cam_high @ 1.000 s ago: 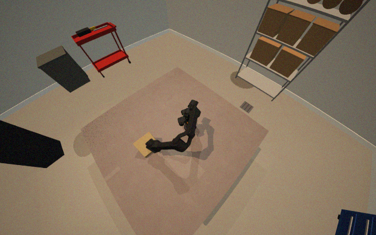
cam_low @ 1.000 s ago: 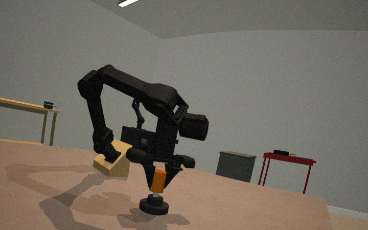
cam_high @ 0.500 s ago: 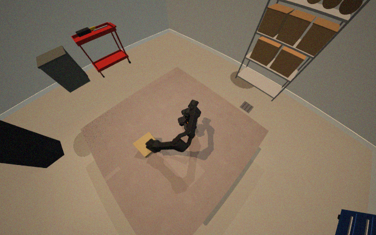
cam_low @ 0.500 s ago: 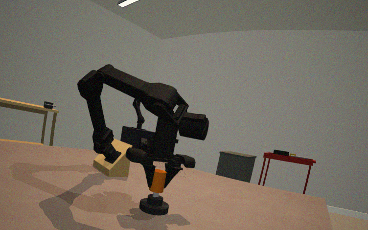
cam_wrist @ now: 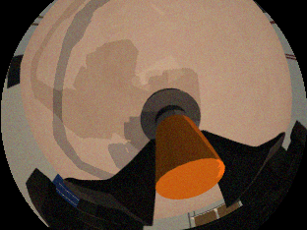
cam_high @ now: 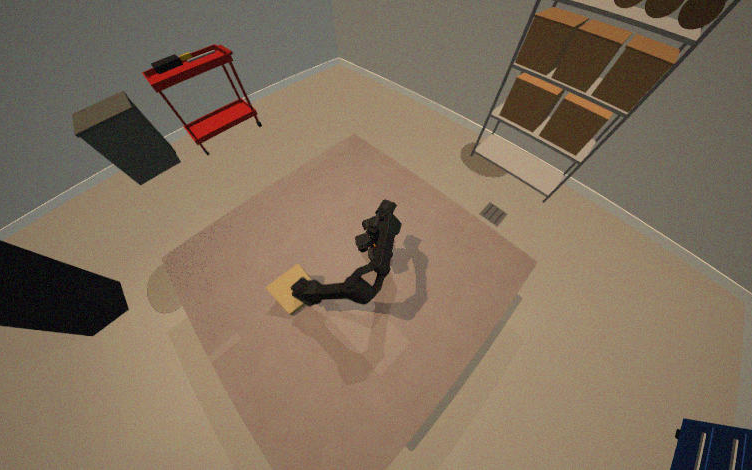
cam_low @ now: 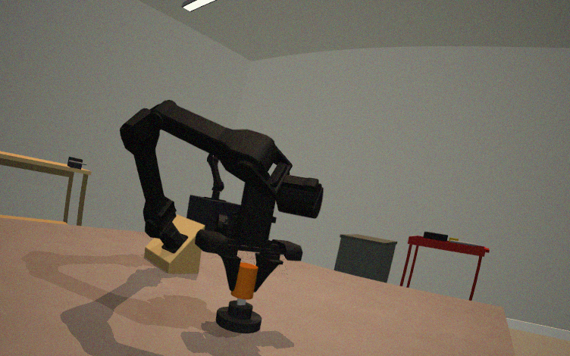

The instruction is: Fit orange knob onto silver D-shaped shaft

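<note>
My gripper tip is now 3 cm below the orange knob. Also, from my gripper tip: round black pedestal 4 cm below.
</note>
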